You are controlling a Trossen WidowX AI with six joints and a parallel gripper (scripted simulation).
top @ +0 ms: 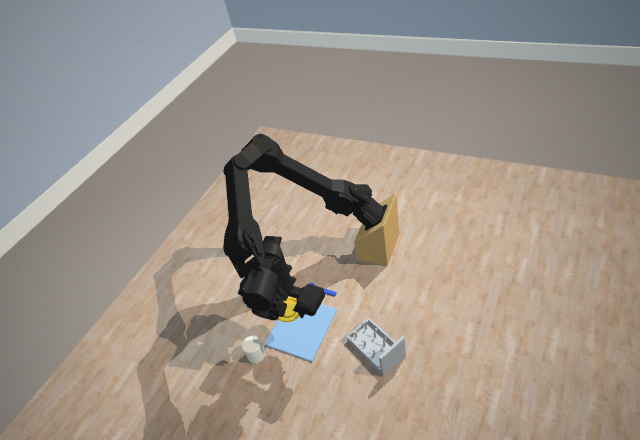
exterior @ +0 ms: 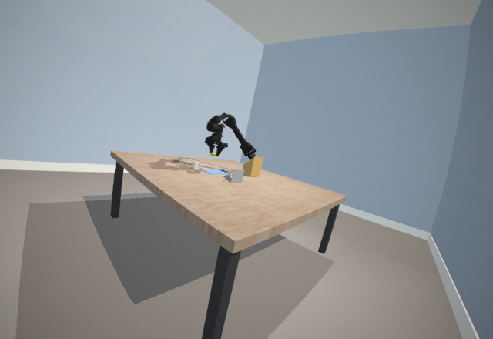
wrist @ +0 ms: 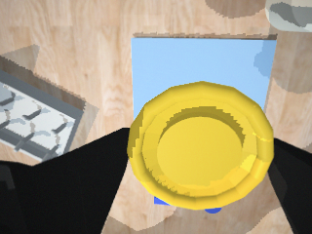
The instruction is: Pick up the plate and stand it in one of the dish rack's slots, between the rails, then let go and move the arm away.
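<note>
Now: the grey dish rack 19 cm to the left of my gripper tip, 10 cm below it and 3 cm behind it. Also, from my gripper tip: light blue mat 12 cm below, 3 cm behind, 1 cm to the right; then yellow plate 1 cm above; then white cup 9 cm to the right, 9 cm below, 7 cm ahead.
</note>
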